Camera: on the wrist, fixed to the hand. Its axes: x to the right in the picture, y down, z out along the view.
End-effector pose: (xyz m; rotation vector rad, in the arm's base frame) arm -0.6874 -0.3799 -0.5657 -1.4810 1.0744 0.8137
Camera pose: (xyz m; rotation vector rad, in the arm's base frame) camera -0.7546 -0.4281 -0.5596 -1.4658 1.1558 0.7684
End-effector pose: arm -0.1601 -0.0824 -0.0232 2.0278 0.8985 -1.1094
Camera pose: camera -0.0967 -0.0797 0.0302 2.1121 0.8778 -1.0621
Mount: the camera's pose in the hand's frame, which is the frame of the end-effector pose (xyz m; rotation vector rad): -0.0203 0.0609 -0.0525 0.0409 0.0609 0.0314
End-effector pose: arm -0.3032 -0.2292 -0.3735 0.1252 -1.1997 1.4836
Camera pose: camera -0.3169 -0.1940 -0.4473 0.0886 -1.1274 1.5293
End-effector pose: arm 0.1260 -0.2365 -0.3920 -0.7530 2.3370 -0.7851
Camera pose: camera 0.0861 -0.1638 -0.3906 -0.6822 2.3734 -0.8505
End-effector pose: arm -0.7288 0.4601 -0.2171 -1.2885 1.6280 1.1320
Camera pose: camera -0.7861 0.4227 -0.1703 -1.2865 1.7128 1.0821
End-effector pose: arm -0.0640 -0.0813 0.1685 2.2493 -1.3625 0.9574
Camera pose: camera -0.1431 -0.0664 0.1886 2.2154 -1.3677 1.0647
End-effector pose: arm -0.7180 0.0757 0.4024 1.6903 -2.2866 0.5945
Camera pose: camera -0.7724 0.1321 0.4295 1.6339 -2.2773 0.6942
